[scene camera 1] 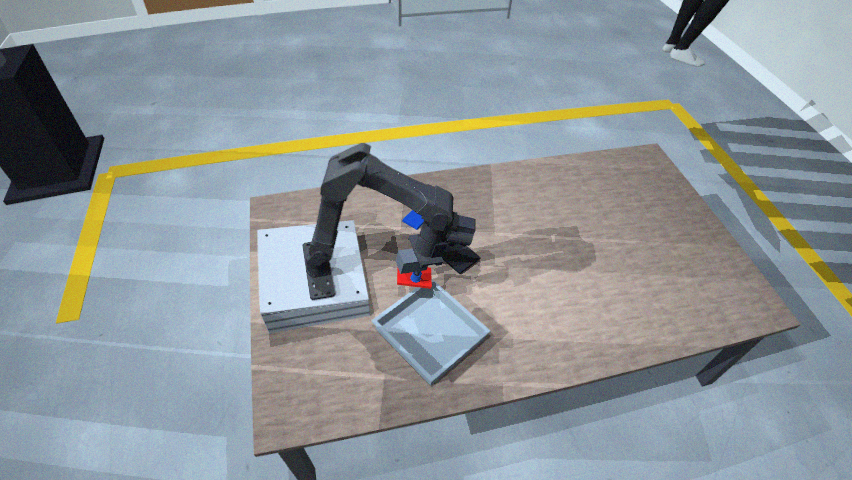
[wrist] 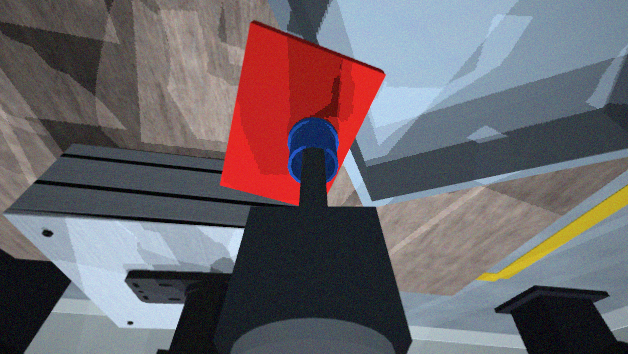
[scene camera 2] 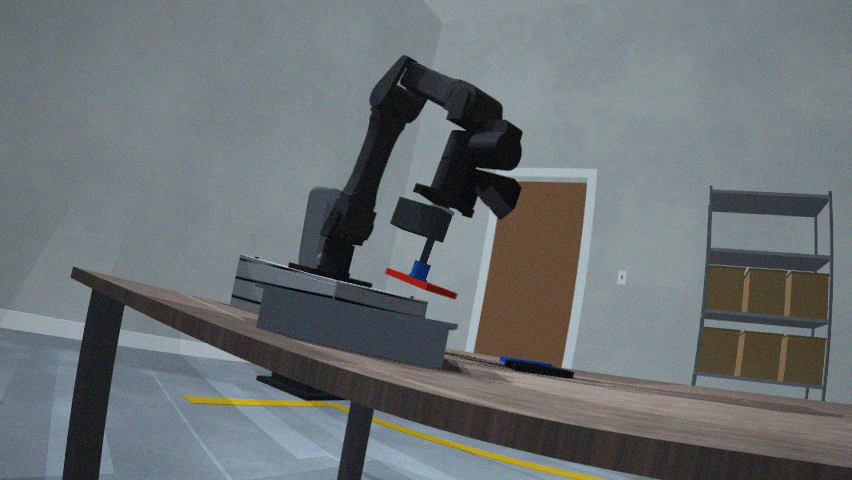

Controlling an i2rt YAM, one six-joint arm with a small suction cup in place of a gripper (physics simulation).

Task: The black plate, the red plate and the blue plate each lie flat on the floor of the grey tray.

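Frame: origin at the arm's base, x ahead, y left, z up, level; metres.
Seen in the pictures: hand at its tool point: (scene camera 1: pixel 414 280) (wrist: pixel 313 133) (scene camera 2: pixel 414 285); arm's base at its link origin: (scene camera 1: pixel 318 269) (wrist: pixel 217 286) (scene camera 2: pixel 331 278).
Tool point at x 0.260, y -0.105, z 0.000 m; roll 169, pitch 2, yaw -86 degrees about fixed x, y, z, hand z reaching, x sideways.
Note:
Pixels of each thing's top centre, then the offset from my tool point to it. Level surfaces: height alone.
- red plate at its top centre: (wrist: pixel 290 150) (scene camera 2: pixel 422 273) (scene camera 1: pixel 414 272) 0.003 m ahead, 0.012 m left, 0.021 m up
- grey tray at its top centre: (wrist: pixel 493 85) (scene camera 2: pixel 369 309) (scene camera 1: pixel 430 325) 0.015 m ahead, 0.124 m right, 0.053 m down
- black plate at its top centre: (scene camera 2: pixel 537 365) (scene camera 1: pixel 455 252) 0.176 m ahead, 0.140 m left, 0.092 m down
- blue plate at its top centre: (scene camera 2: pixel 526 360) (scene camera 1: pixel 418 215) 0.099 m ahead, 0.326 m left, 0.092 m down
- wooden table at its surface level: 0.103 m down
My suction cup (scene camera 1: pixel 416 275) (scene camera 2: pixel 419 271) (wrist: pixel 313 142) is blue and holds the red plate (scene camera 1: pixel 404 279) (scene camera 2: pixel 438 290) (wrist: pixel 270 110) by its top face. The red plate hangs in the air, higher than the tray's rim, near the tray's back corner in scene view 1. The grey tray (scene camera 1: pixel 444 330) (scene camera 2: pixel 357 333) (wrist: pixel 430 172) stands on the table; no plate shows on its floor in scene view 1. The black plate (scene camera 1: pixel 464 259) (scene camera 2: pixel 539 370) lies on the table behind the tray, partly hidden by the arm. The blue plate (scene camera 1: pixel 412 219) (scene camera 2: pixel 512 360) lies farther back on the table, also partly hidden.
The wooden table (scene camera 1: pixel 626 238) (scene camera 2: pixel 685 411) carries everything. The arm's light metal base block (scene camera 1: pixel 280 268) (wrist: pixel 90 250) stands left of the tray in scene view 1, close to the tray's left corner. A shelf rack (scene camera 2: pixel 769 256) with boxes stands by the far wall.

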